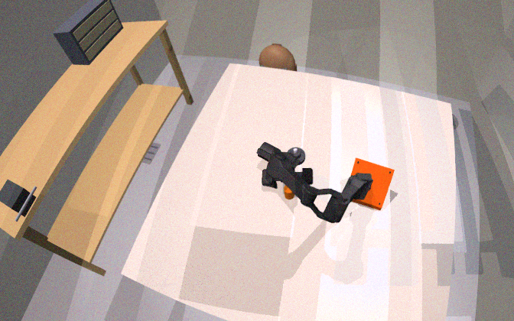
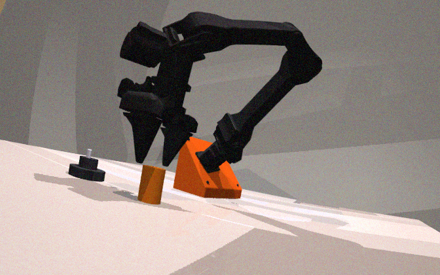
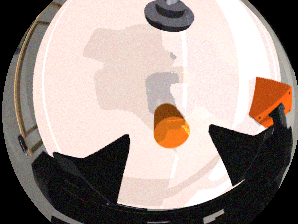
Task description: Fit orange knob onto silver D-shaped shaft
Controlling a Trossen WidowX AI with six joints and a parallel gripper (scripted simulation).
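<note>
My gripper tip is 2 cm above the orange knob. Round my gripper tip: round pedestal: 1 cm ahead, 18 cm to the right, 3 cm below.
</note>
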